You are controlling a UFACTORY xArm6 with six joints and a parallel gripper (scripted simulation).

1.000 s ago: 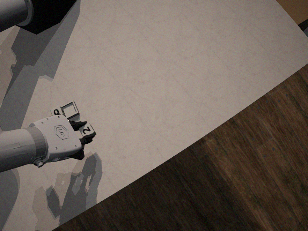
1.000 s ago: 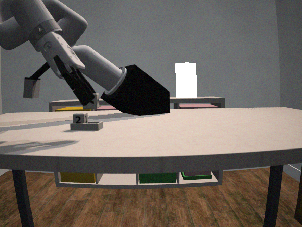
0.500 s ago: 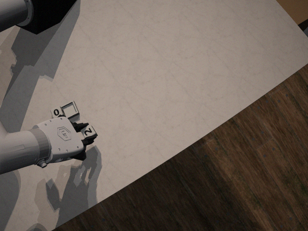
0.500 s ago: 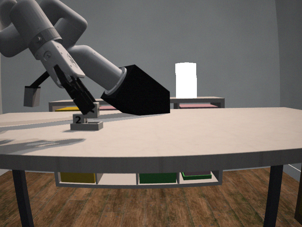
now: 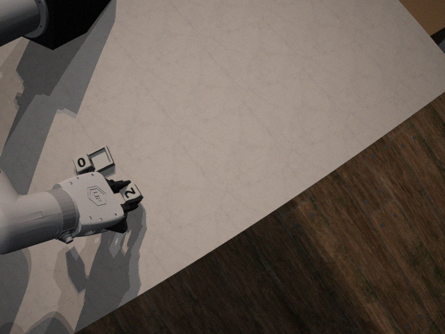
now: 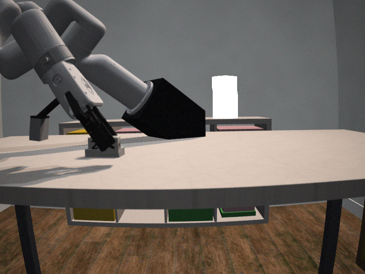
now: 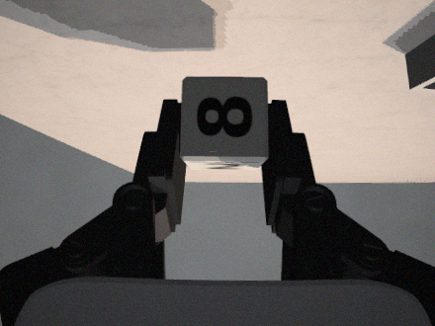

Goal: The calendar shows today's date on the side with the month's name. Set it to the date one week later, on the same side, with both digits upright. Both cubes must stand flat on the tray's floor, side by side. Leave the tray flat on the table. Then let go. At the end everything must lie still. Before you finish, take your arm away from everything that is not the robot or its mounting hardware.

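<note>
Right now the grey tray is 11 cm behind my hand and 4 cm below it. From my hand the other things lie so: white cube (2 cm below, 1 cm to the left).
</note>
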